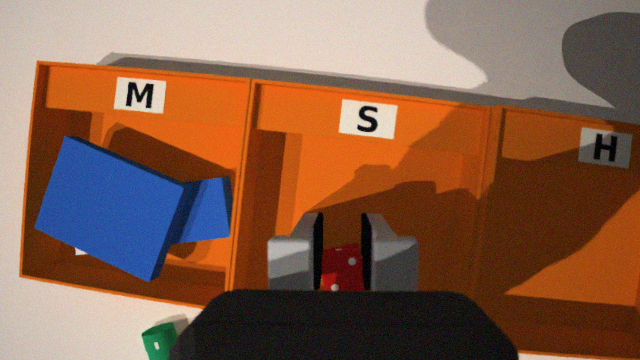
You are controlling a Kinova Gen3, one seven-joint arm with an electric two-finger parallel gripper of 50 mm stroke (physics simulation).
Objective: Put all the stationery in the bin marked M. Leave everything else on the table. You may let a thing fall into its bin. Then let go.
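Frame: origin at the arm's base, x left, y back, z up, level; metres.
Seen in the pictures: gripper, fingertip midpoint: (342,239).
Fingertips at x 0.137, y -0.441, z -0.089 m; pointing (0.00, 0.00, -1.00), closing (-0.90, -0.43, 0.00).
Observation:
Offsets run from my fingertips to a thing's top centre. "pt": to the spot under its first point.
The bin marked M @[pt dx +0.060, dy +0.050, dz +0.025 m] (135,299) is the left compartment of an orange three-part box. A large blue block-shaped thing @[dx +0.085, dy +0.025, dz +0.023 m] (110,205) lies tilted in it, over or against a smaller blue piece @[dx +0.073, dy +0.024, dz +0.013 m] (207,212); a bit of something white @[pt dx +0.092, dy +0.049, dz +0.013 m] (81,251) shows at its lower edge. I cannot tell whether the blue pieces are stationery. My gripper (342,239) is over the S compartment, shut on a red die with white dots @[dx -0.005, dy +0.009, dz +0.016 m] (345,257). The lower part of the die is hidden behind the gripper's black body.
The S compartment (300,97) is in the middle and the H compartment @[pt dx -0.042, dy -0.069, dz +0.028 m] (540,125) on the right, with upright dividers between them. A green cylinder-like thing @[pt dx +0.048, dy +0.071, dz +0.007 m] (161,341) lies on the table in front of the M bin, partly hidden by the gripper body.

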